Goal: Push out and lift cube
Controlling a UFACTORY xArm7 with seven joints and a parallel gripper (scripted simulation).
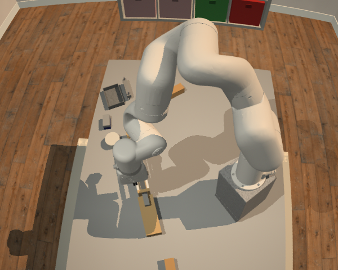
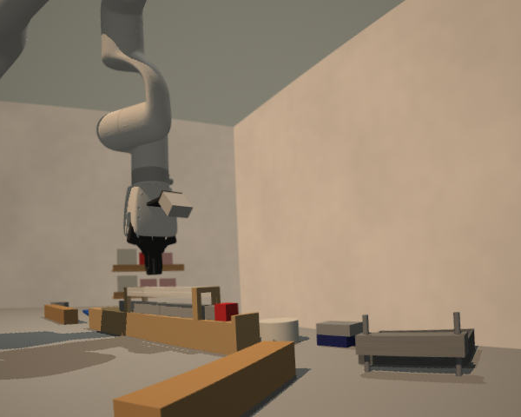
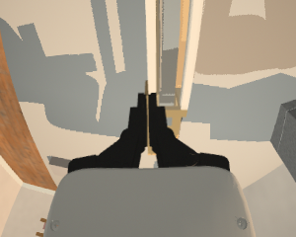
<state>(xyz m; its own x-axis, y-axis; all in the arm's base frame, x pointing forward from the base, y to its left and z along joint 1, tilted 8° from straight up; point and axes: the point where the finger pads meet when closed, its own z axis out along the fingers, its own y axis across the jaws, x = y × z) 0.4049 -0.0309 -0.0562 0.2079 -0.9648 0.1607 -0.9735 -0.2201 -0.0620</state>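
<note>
My hand is 230 mm to the left of the red cube, 80 mm above it and 20 mm short of it. Also, from my hand: blue-and-grey box: 320 mm to the right, 150 mm ahead, 120 mm below; wooden beam: 450 mm to the right, 120 mm below, 100 mm behind; wooden channel: 80 mm to the right, 80 mm below, 10 mm behind.
</note>
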